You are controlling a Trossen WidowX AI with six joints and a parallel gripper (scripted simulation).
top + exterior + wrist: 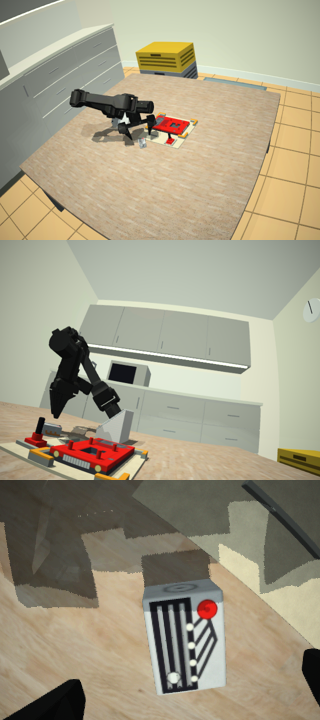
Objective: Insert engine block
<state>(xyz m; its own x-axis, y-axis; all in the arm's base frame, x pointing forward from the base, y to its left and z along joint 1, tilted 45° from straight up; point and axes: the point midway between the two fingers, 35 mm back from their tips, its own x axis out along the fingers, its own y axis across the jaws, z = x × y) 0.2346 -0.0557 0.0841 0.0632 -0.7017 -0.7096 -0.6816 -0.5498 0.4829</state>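
Now: gripper tip 4 cm above the grey engine block.
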